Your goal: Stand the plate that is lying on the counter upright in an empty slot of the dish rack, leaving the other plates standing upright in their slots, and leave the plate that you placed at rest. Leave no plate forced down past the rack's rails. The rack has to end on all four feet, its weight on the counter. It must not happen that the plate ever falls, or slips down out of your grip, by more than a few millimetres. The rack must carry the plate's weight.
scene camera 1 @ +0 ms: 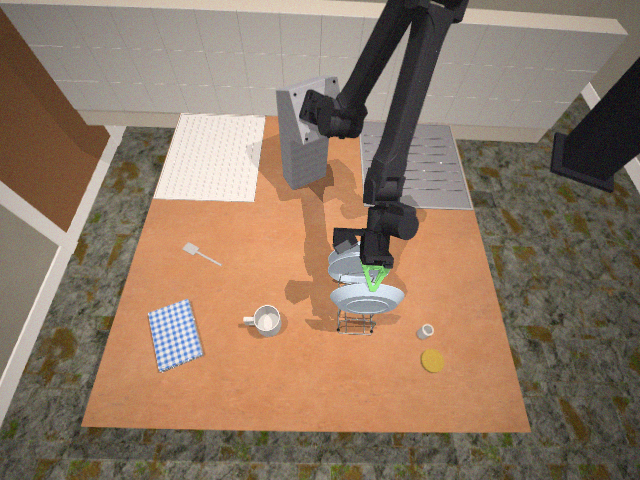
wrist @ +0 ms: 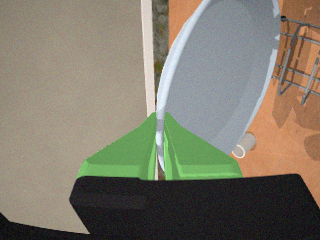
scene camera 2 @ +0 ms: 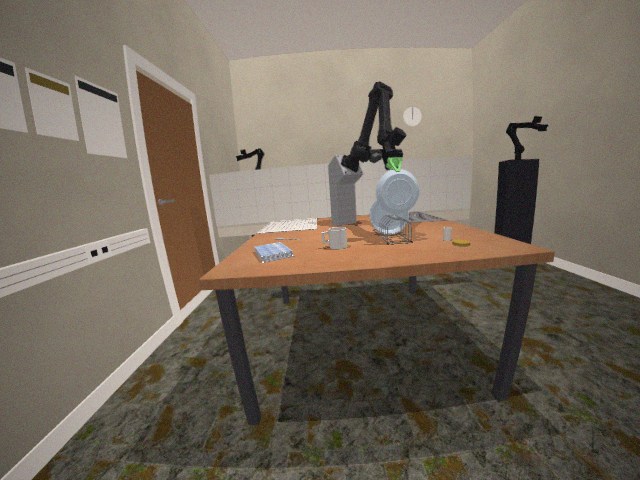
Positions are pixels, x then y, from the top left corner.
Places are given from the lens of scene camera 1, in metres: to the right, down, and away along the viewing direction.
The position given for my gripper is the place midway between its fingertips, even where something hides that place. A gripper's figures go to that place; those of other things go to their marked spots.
my gripper [scene camera 1: 372, 290]: 0.13, 0.13, 0.80
grey mug [scene camera 1: 266, 320]: -0.17, 0.26, 1.06
